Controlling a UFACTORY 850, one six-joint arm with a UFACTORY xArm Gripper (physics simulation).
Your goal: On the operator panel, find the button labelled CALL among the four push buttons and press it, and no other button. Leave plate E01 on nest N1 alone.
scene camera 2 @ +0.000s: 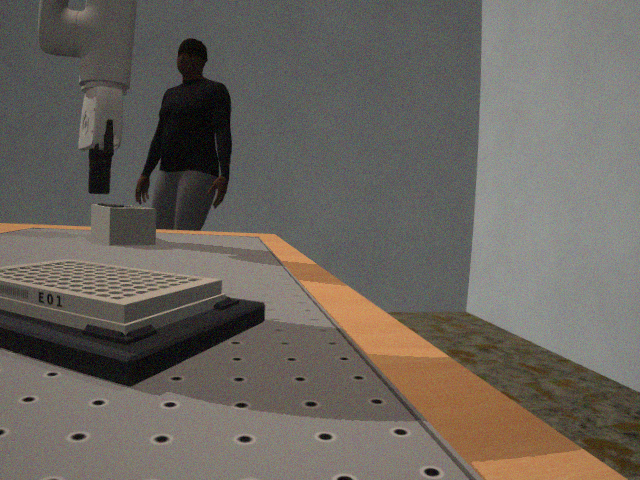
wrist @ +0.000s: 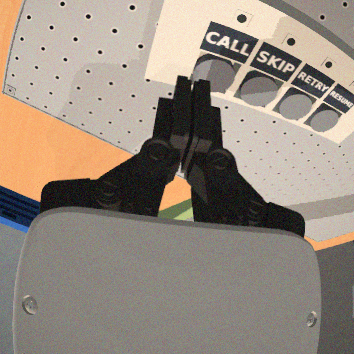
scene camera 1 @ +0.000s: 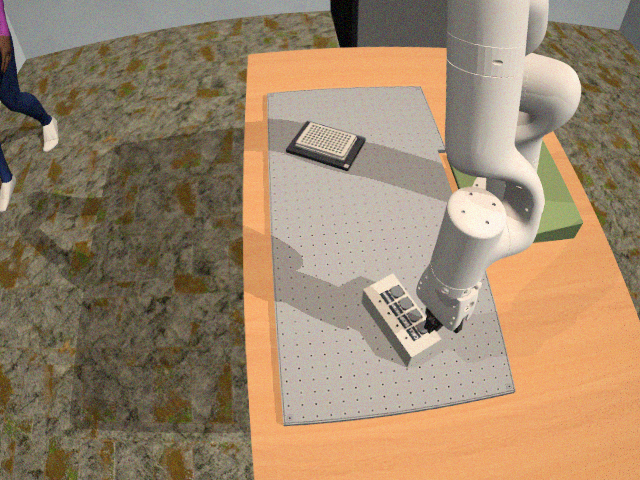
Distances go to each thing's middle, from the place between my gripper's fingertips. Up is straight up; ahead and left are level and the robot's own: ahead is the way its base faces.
I see the cream operator panel (wrist: 297, 51) 5 cm to the right of my hand, 4 cm below it and 4 cm ahead of it. From my hand the other things lie so: plate E01 (scene camera 2: 74, 293): 56 cm to the right, 5 cm below, 3 cm ahead; then dark nest N1 (scene camera 2: 61, 345): 56 cm to the right, 7 cm below, 3 cm ahead.
